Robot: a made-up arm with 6 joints.
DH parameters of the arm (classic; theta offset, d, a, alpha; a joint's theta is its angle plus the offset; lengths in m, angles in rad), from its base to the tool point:
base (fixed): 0 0.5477 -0.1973 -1.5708
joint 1: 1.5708 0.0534 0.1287 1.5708
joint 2: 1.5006 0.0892 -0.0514 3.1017
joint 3: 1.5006 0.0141 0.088 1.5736
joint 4: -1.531 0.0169 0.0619 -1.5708
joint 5: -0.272 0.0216 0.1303 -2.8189
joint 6: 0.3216 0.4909 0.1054 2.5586
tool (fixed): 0.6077 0.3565 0 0
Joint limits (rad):
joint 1: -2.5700..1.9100
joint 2: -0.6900..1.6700
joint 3: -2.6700..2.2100
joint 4: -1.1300..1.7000
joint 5: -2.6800..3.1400
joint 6: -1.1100..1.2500
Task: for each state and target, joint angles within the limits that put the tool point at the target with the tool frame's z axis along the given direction. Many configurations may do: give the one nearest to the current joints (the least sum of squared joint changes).
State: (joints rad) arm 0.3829 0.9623 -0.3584 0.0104 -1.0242 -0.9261
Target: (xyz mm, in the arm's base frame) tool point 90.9 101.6 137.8 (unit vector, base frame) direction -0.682 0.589 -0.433
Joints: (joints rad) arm 0.3057 0.8932 -0.3157 0.4131 -0.5912 -1.0979
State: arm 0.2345 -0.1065 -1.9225 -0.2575 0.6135 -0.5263
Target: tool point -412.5 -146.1 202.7 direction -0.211 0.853 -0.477
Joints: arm 1.0187 -0.1845 -1.4709 -0.5664 0.5005 -0.6472
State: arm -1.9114 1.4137 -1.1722 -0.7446 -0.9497 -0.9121
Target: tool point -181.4 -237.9 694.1 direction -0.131 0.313 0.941
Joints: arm -1.8142 1.1042 -0.8334 -1.0508 -1.6169 -0.9001
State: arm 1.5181 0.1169 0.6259 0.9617 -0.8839 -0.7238
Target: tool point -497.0 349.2 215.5 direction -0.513 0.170 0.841
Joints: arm 1.1068 0.3128 0.3111 1.6987 -1.7051 -0.2079
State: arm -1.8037 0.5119 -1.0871 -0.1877 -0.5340 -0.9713
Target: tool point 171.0 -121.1 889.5 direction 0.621 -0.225 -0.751
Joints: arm -1.4703 -0.1425 -0.2719 0.6396 -0.2837 -0.8861
